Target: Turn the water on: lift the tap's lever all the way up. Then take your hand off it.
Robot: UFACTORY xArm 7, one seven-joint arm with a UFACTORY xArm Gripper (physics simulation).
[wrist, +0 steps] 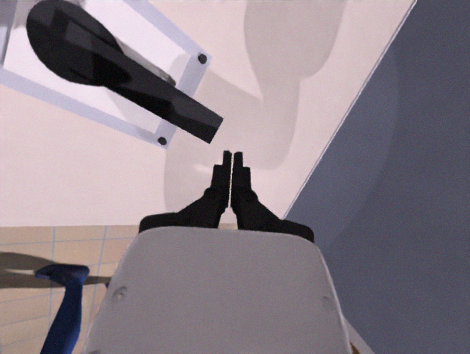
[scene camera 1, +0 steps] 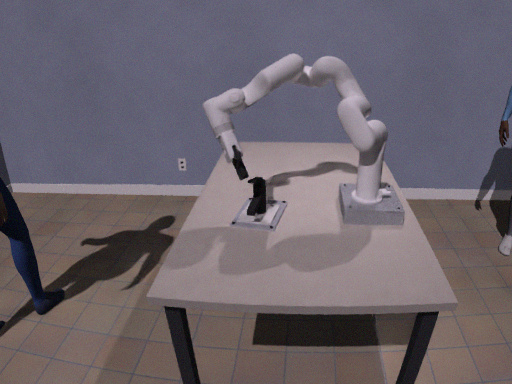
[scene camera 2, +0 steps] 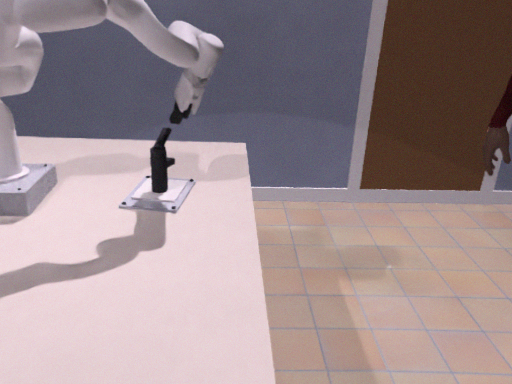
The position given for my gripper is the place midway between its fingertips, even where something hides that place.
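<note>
Black tap (scene camera 1: 257, 211), my gripper (scene camera 1: 244, 178). Grey plate (scene camera 2: 128, 203), with my gripper (scene camera 2: 174, 122). My gripper (wrist: 232, 163) too.
</note>
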